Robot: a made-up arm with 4 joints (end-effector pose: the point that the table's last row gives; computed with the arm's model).
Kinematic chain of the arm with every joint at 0, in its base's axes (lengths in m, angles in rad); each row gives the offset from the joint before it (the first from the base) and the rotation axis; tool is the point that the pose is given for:
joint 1: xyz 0 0 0.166 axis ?
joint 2: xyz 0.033 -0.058 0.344 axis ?
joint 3: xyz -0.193 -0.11 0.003 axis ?
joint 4: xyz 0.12 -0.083 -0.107 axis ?
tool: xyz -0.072 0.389 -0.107
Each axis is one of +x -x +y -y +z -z.
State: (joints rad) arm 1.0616 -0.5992 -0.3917 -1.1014
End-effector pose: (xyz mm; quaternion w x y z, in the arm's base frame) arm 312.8 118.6 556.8 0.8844 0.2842 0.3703 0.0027
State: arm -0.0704 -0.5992 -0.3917 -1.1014
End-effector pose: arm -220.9 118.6 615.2 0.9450 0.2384 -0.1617 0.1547
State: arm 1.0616 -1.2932 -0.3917 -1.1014
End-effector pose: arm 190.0 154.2 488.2 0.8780 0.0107 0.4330 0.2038
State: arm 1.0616 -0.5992 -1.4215 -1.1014
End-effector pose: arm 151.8 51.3 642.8 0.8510 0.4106 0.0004 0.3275
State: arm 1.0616 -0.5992 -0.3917 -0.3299
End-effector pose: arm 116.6 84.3 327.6 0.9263 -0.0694 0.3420 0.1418
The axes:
joint 1: +y
joint 2: +x
joint 3: +y
joint 4: -x

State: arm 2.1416 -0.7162 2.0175 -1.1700
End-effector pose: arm 170.4 -100.6 46.9 0.1872 0.5436 -0.6939 0.4336
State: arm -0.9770 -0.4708 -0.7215 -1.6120
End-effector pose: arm -682.9 -35.8 249.4 0.6117 0.3033 -0.5269 0.5062
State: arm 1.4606 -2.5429 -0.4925 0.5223
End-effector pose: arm 562.4 -314.0 159.3 0.1140 -0.5842 -0.0718 0.8003
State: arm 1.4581 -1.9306 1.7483 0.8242
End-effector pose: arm 265.0 -19.9 826.3 0.3428 0.7381 -0.5689 -0.1189
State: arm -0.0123 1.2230 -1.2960 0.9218
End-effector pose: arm 313.1 3.9 445.5 0.7865 0.1229 -0.2934 -0.5294
